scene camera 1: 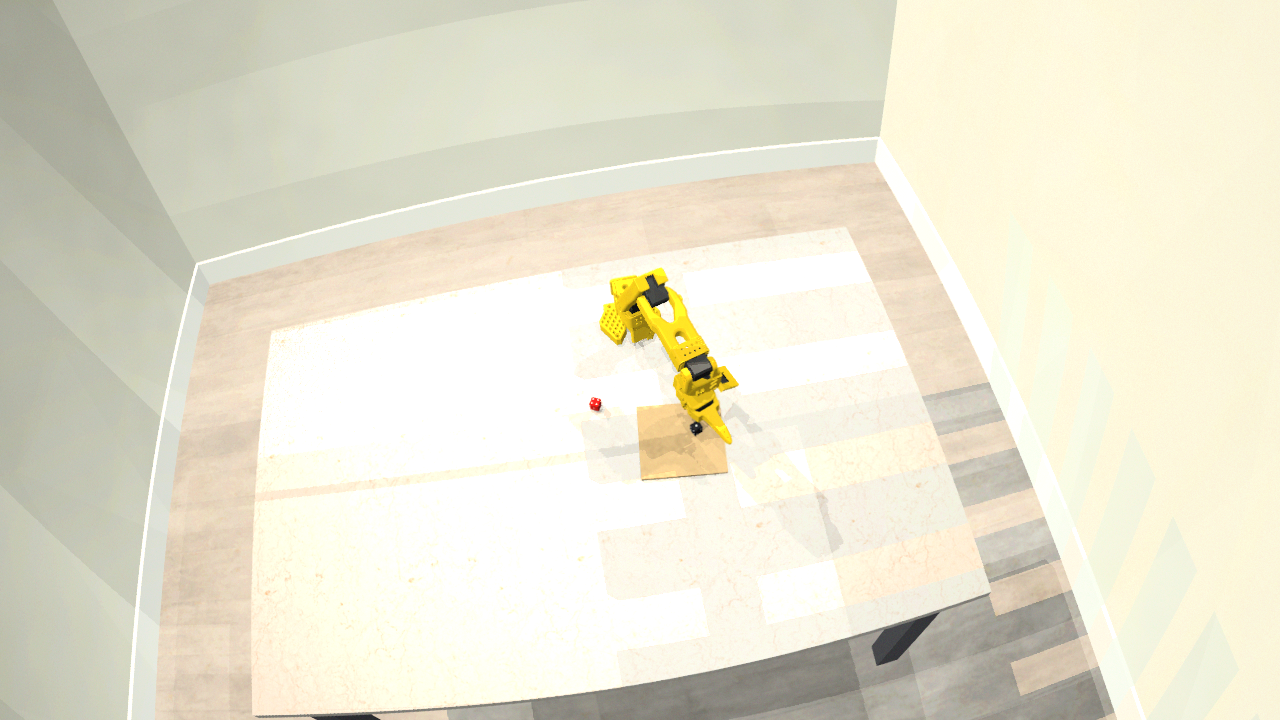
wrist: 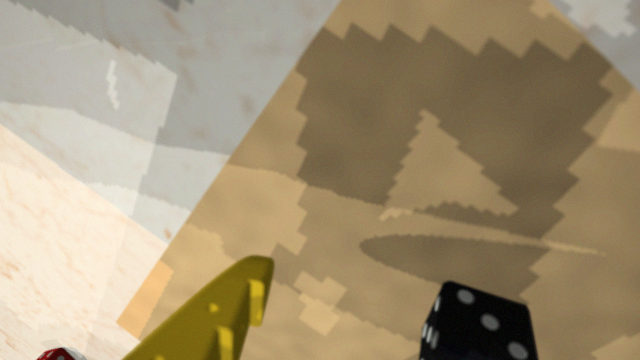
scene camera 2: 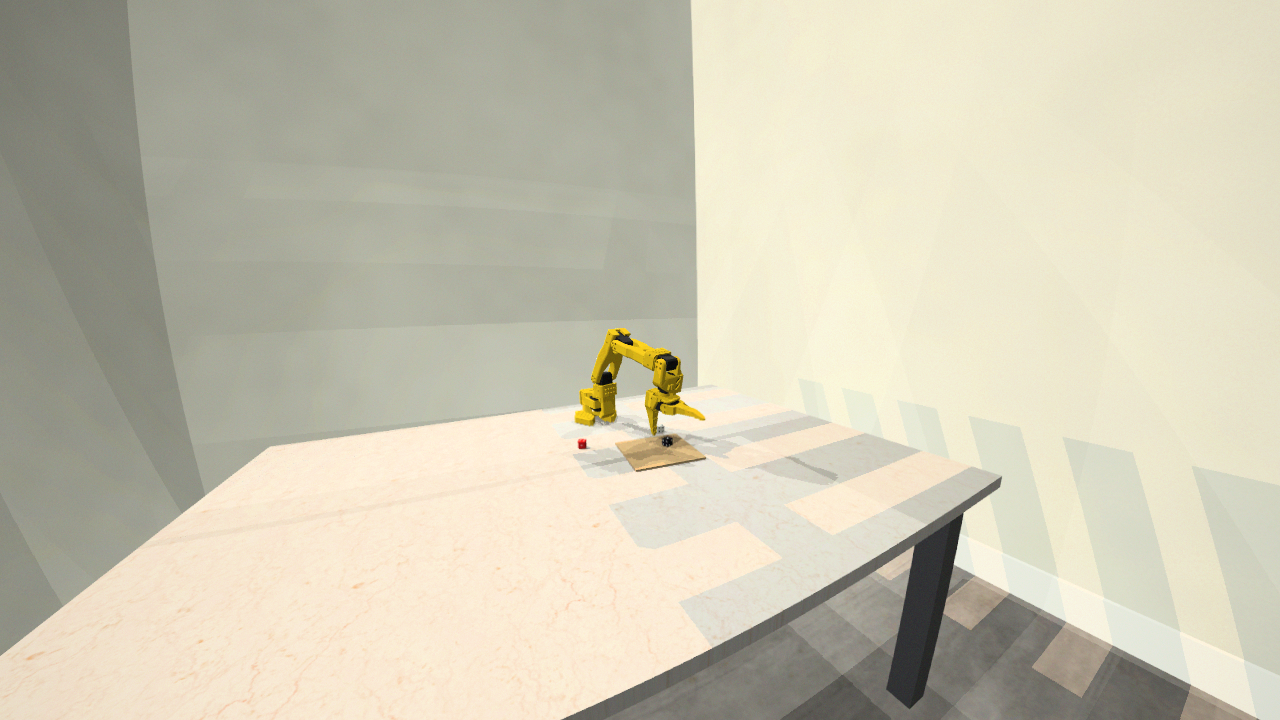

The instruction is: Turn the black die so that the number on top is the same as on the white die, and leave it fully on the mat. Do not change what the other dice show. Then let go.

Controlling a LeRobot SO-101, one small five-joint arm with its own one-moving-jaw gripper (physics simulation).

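Pixels of known places: hand at its tool point: [scene camera 1: 686, 408] [wrist: 269, 283] [scene camera 2: 655, 433]; arm's base at its link origin: [scene camera 1: 632, 331] [scene camera 2: 598, 421].
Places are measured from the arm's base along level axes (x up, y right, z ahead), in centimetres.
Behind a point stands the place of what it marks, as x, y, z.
The black die [scene camera 1: 695, 428] @(2.0, -6.5, 23.7) [scene camera 2: 666, 441] @(1.6, -6.1, 23.8) [wrist: 482, 325] @(1.3, -7.4, 22.7) rests on the square tan mat [scene camera 1: 662, 463] @(0.4, -0.1, 28.1) [scene camera 2: 646, 461] @(0.4, 0.5, 28.0) [wrist: 260, 195] @(0.4, -6.1, 18.3). Its upper face in the wrist view shows three pips in a diagonal line; the bottom frame edge cuts it off. My gripper [scene camera 1: 710, 430] [scene camera 2: 679, 426] @(1.9, -5.9, 19.4) is wide open. One notched jaw shows in the wrist view, left of the black die and apart from it; the moving jaw is swung out of that picture. The white die [scene camera 2: 660, 428] @(1.0, -9.5, 15.1) stands behind the black die, beside the fixed jaw; its number is too small to read. The arm hides it in scene camera 1.
A red die [scene camera 1: 595, 403] @(1.6, 8.8, 15.1) [scene camera 2: 581, 443] @(1.2, 9.2, 15.4) [wrist: 59, 354] @(0.3, 7.8, 14.5) lies on the table [scene camera 1: 402, 555] @(0.0, 45.1, 37.6) [scene camera 2: 402, 555] @(0.0, 39.7, 38.4), left of the mat. The arm's base stands at the table's back edge. Patchy shadows cross the mat and table.
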